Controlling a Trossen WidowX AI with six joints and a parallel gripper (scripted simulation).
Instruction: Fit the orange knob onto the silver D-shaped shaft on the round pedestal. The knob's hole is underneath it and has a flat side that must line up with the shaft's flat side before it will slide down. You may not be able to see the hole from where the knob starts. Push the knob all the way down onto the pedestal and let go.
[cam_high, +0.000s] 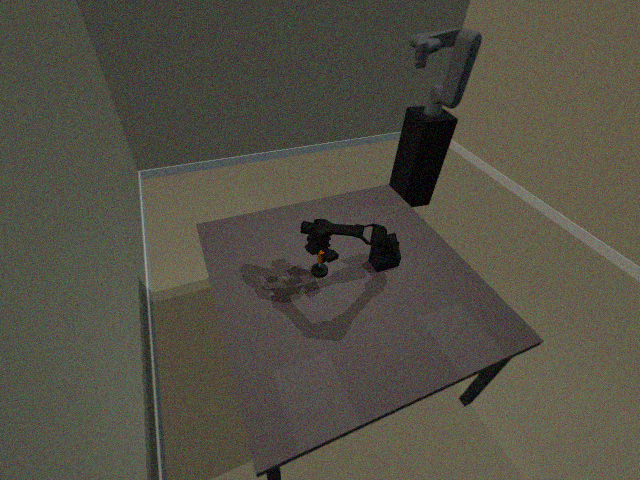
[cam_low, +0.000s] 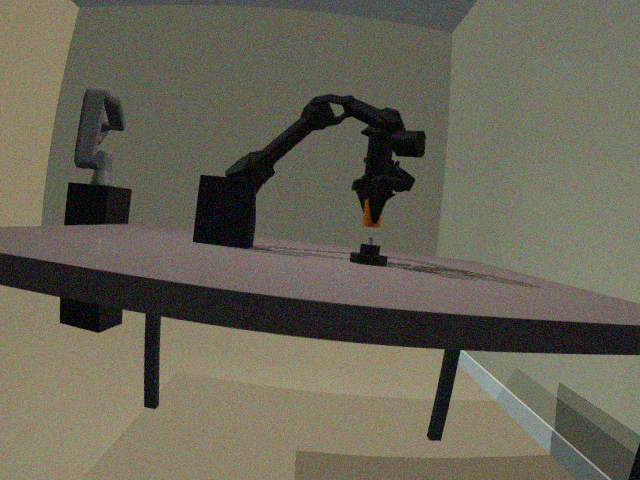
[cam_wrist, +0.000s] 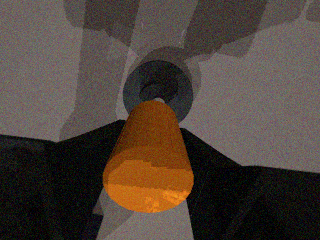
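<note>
Right now my gripper tip is 3 cm below the orange knob. Also, from my gripper tip: round pedestal (6 cm below).
</note>
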